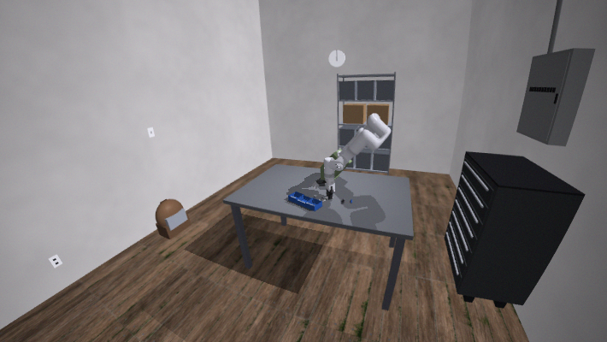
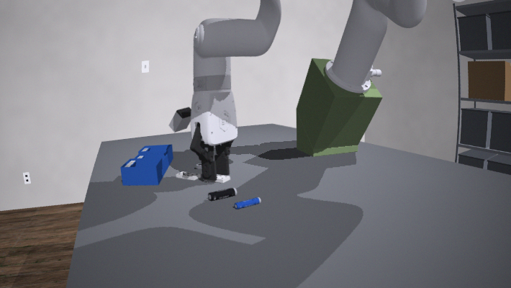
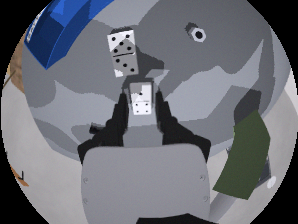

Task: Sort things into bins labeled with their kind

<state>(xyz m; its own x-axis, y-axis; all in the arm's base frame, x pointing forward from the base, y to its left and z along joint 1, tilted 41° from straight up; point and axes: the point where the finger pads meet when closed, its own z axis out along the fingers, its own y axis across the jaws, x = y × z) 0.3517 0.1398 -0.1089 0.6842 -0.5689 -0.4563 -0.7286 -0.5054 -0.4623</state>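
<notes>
The white dotted piece is 2 cm below my hand. The rest, counted from my hand: small nut: 2 cm ahead, 11 cm to the right, 2 cm below; white domino: 6 cm ahead, 4 cm to the right, 2 cm below; black battery: 1 cm ahead, 11 cm to the left, 2 cm below.
</notes>
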